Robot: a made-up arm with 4 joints. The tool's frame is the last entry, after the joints. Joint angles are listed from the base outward.
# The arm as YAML. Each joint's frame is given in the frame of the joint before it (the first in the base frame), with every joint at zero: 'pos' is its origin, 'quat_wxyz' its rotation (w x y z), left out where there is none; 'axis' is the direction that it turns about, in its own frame. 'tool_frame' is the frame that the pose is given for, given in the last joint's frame.
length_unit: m
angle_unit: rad
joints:
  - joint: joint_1
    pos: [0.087, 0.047, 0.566]
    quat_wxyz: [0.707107, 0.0, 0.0, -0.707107]
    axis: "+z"
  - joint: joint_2
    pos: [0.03, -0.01, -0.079]
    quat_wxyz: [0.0, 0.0, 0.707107, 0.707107]
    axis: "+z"
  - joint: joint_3
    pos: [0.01, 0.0, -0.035]
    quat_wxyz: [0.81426, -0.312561, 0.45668, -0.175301]
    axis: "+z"
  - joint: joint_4
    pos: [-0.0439, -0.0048, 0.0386]
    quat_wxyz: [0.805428, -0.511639, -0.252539, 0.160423]
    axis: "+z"
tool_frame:
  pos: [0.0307, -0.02, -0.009]
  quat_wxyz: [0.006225, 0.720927, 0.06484, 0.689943]
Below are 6 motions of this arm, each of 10 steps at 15 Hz.
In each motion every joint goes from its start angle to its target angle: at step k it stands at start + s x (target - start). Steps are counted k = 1, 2, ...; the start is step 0. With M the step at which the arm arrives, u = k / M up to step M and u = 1 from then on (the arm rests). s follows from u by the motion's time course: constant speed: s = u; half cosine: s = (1 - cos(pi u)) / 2; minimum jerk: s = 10 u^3 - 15 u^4 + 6 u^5.
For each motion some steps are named. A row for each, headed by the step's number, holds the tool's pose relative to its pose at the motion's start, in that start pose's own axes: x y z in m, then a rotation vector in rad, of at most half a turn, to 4 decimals.
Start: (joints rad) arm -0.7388 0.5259 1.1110 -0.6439
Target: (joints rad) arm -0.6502 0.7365 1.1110 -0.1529
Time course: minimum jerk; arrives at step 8
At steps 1, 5, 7, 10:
1: 0.0001 -0.0003 0.0004 0.0110 0.0026 -0.0002
5: 0.0071 -0.0181 0.0121 0.4943 0.1229 -0.0199
7: 0.0099 -0.0251 0.0140 0.6691 0.1698 -0.0335
10: 0.0101 -0.0256 0.0141 0.6799 0.1727 -0.0344

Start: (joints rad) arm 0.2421 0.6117 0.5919 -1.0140
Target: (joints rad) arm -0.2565 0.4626 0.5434 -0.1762
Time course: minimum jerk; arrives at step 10
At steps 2, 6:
2: 0.0004 -0.0010 0.0004 0.0246 0.0012 -0.0245
6: 0.0014 -0.0124 0.0041 0.2837 -0.0491 -0.2648

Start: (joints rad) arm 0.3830 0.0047 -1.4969 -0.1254
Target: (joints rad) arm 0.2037 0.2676 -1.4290 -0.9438
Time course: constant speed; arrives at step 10
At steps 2, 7, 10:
2: -0.0024 0.0059 -0.0070 -0.2032 0.0005 0.0580
7: -0.0102 0.0136 -0.0281 -0.7133 -0.0344 0.2095
10: -0.0150 0.0126 -0.0417 -1.0198 -0.0795 0.3020

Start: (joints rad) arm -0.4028 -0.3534 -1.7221 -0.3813
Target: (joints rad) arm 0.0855 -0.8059 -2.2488 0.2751
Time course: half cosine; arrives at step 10
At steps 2, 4, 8, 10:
2: 0.0036 -0.0053 0.0021 0.0593 -0.0258 -0.0877
4: 0.0099 -0.0208 0.0070 0.1965 -0.1199 -0.3103
8: 0.0069 -0.0575 0.0168 0.3890 -0.4640 -0.7390
10: 0.0042 -0.0631 0.0184 0.4034 -0.5392 -0.7977

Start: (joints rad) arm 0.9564 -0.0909 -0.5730 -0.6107
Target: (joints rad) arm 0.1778 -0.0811 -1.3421 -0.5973
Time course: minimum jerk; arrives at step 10
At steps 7, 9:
7: 0.0092 0.0096 0.0004 -0.5544 -0.8529 -0.0395
9: 0.0095 0.0124 0.0021 -0.6198 -1.0311 -0.0254

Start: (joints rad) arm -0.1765 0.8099 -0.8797 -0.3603
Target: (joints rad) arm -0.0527 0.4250 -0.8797 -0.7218
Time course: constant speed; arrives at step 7
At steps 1, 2, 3, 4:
1: -0.0013 0.0011 0.0024 -0.0010 -0.0331 0.0066
2: -0.0027 0.0020 0.0047 -0.0019 -0.0664 0.0106
3: -0.0040 0.0027 0.0071 -0.0027 -0.0997 0.0120
4: -0.0053 0.0032 0.0094 -0.0034 -0.1328 0.0106

